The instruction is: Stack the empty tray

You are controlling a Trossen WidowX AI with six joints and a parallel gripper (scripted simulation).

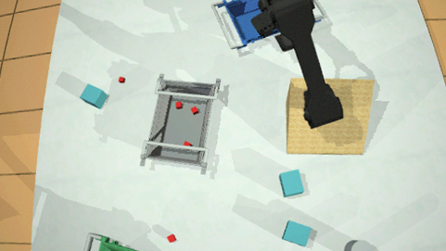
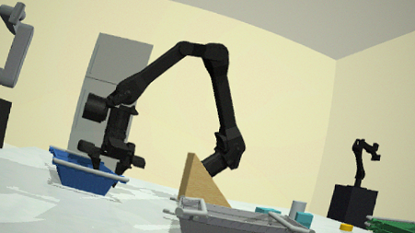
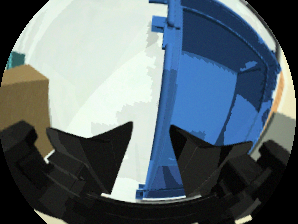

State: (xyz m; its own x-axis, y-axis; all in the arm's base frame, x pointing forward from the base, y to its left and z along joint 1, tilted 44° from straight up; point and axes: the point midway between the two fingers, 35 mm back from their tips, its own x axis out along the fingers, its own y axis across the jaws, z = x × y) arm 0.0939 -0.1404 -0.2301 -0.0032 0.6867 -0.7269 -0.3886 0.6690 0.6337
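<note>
My gripper tip is 7 cm to the left of the blue tray, 3 cm below it and 3 cm short of it. Round my gripper tip: grey cylinder (63 cm to the left, 20 cm behind, 2 cm above).
</note>
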